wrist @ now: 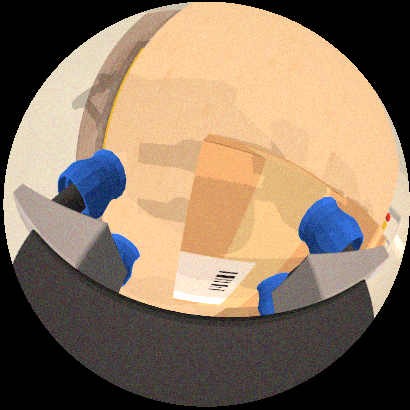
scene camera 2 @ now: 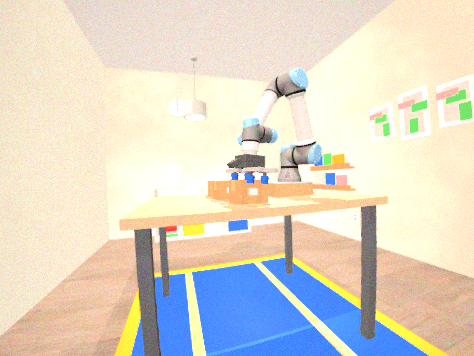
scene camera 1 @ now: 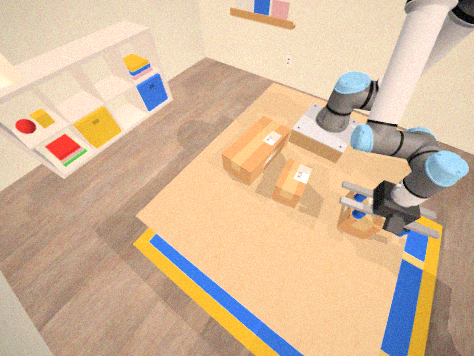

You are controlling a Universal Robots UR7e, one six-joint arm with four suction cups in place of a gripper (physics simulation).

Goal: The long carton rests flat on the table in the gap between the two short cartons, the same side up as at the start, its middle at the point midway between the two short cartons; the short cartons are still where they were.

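Frame: origin at the arm's base, x right, y down, z ahead, level; millimetres.
Where they show: hand at its tool point: [wrist: 203,238] [scene camera 2: 248,183]; arm's base at its link origin: [scene camera 2: 289,181] [scene camera 1: 331,122].
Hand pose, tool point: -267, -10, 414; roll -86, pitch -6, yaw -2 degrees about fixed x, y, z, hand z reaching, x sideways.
Note:
Each offset is from my tool point to the top centre of the thing, as dx, dy, dz. Level surfaces: height alone.
The long carton {+518, -11, -103} [scene camera 1: 255,151] lies flat at the left in scene camera 1, label up. One short carton {+310, -11, -6} [scene camera 1: 291,185] lies flat to its right. The other short carton {+38, -16, -13} [scene camera 1: 363,231] [scene camera 2: 241,193] [wrist: 215,210] is at the table's right side; the gripper covers much of it in scene camera 1. My suction gripper [scene camera 1: 380,217] [scene camera 2: 249,181] is low over this carton. One pair of cups sits at its top, and the other pair hangs beside it over the table. The cups look attached, but the contact is partly hidden. I cannot tell whether the carton is off the table.
The robot's base block [scene camera 1: 315,142] [scene camera 2: 295,189] stands behind the cartons. The table {dy +93} [scene camera 1: 230,260] [scene camera 2: 180,212] has a blue and yellow mat [scene camera 1: 220,300] [scene camera 2: 240,310] beneath it. A white shelf unit [scene camera 1: 82,45] stands beyond the table's left side.

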